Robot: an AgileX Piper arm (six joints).
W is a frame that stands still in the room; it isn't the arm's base.
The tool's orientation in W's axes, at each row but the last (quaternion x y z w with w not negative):
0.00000, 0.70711, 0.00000, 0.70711
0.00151, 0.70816, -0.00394, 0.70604
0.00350, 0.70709, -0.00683, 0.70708
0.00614, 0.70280, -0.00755, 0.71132
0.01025, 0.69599, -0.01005, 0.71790
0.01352, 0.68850, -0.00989, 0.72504
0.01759, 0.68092, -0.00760, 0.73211
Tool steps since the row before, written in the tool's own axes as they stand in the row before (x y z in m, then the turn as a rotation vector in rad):
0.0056, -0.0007, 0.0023, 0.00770, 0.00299, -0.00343
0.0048, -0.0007, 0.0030, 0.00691, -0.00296, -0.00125
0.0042, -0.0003, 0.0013, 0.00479, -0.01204, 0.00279
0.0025, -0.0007, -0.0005, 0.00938, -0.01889, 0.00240
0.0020, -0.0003, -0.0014, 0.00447, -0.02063, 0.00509
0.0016, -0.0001, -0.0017, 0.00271, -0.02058, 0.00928
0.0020, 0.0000, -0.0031, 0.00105, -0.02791, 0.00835
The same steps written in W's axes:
0.0023, -0.0007, -0.0056, -0.00343, 0.00299, -0.00770
0.0030, -0.0007, -0.0048, -0.00129, -0.00297, -0.00690
0.0013, -0.0003, -0.0042, 0.00261, -0.01210, -0.00473
-0.0005, -0.0007, -0.0025, 0.00215, -0.01895, -0.00931
-0.0013, -0.0003, -0.0020, 0.00463, -0.02077, -0.00433
-0.0016, 0.0000, -0.0017, 0.00872, -0.02087, -0.00235
-0.0029, 0.0001, -0.0022, 0.00742, -0.02818, -0.00088

